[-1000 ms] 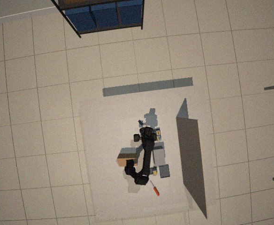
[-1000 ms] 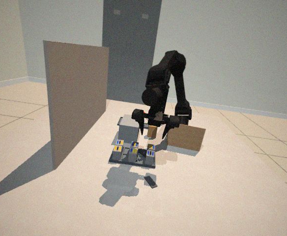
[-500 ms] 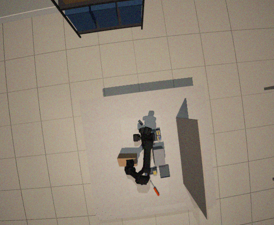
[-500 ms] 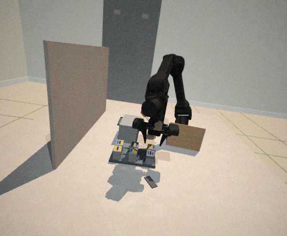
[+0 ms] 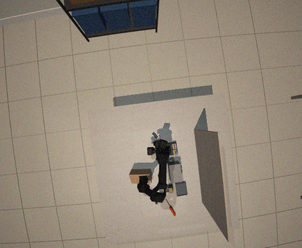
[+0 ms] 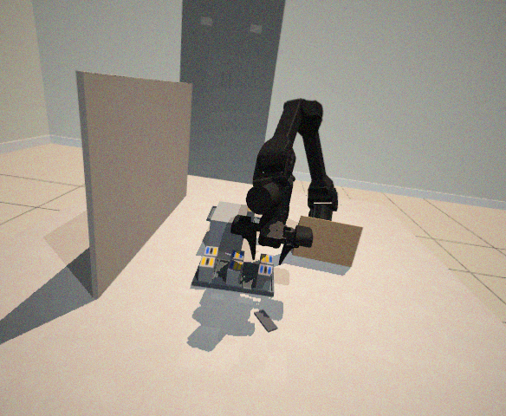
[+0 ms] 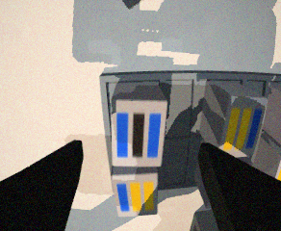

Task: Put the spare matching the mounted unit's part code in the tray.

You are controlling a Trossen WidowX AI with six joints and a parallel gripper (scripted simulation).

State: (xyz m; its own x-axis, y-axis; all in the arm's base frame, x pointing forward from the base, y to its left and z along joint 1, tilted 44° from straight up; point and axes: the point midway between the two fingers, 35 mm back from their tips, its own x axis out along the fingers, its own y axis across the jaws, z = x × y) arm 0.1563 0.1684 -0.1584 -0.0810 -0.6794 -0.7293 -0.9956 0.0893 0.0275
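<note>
Now: gripper tip 10 mm to the left of the grey spare block and 40 mm above it. Round my gripper tip: mounted unit: 120 mm ahead, 220 mm to the right, 30 mm below; then dark flat piece: 10 mm behind, 110 mm to the left, 80 mm below; then small orange box: 270 mm to the right, 40 mm below.
</note>
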